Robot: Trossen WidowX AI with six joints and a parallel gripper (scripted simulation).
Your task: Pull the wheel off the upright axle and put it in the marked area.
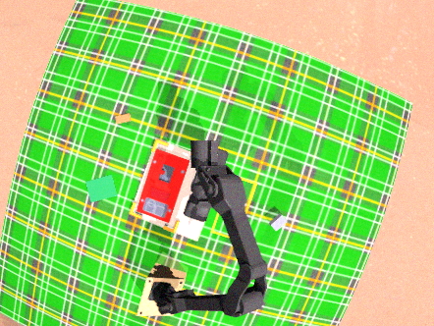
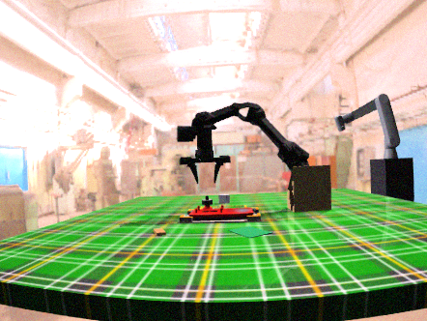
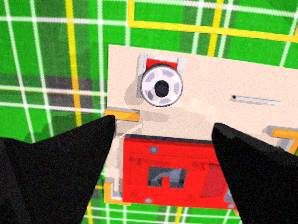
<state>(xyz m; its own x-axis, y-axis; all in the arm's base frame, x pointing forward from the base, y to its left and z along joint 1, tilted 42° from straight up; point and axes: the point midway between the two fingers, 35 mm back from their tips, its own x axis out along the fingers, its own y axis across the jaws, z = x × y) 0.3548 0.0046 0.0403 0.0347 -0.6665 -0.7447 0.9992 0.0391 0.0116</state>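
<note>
The wheel is 7 cm below my gripper tip and 1 cm to the right of it. Also, from my gripper tip: white piece (25 cm to the right, 9 cm below, 5 cm behind).
</note>
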